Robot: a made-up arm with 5 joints.
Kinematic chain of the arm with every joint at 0, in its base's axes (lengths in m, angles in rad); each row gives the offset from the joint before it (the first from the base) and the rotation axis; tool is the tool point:
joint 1: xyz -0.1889 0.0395 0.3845 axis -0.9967 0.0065 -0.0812
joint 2: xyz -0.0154 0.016 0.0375 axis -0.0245 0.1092 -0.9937
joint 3: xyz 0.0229 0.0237 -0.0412 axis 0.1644 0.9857 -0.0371
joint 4: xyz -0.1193 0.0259 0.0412 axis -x
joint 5: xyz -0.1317 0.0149 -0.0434 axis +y
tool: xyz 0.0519 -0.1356 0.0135
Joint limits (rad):
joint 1: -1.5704..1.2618
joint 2: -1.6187..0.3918
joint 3: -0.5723..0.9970
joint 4: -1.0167..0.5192
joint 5: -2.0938..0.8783
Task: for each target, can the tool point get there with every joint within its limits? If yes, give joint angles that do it. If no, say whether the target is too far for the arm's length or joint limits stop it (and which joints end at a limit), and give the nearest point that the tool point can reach.
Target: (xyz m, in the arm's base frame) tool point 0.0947 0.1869 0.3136
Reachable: no: joint limits stop it (at a limit: joint 1, joint 2, joint 3, joint 5) | nearest point -0.0885 0.1571 0.2774 | short by 0.189 m
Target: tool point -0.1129 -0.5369 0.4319
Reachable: no: too far | nearest point -0.1565 -0.2485 0.4077 | short by 0.293 m
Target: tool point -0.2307 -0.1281 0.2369
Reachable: yes | joints -0.6375 -1.1054 -0.1638 -0.0526 -1.3296
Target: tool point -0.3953 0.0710 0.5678
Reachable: yes | joints 0.8912 -0.3983 0.2639 0.3199 -1.8666
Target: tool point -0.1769 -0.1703 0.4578
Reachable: yes | joints -0.3147 -1.3342 0.6328 -0.2220 -1.2534
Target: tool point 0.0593 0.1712 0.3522
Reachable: no: joint limits stop it (at a limit: joint 1, joint 2, joint 3, joint 5) | nearest point -0.0910 0.1641 0.2829 | short by 0.166 m
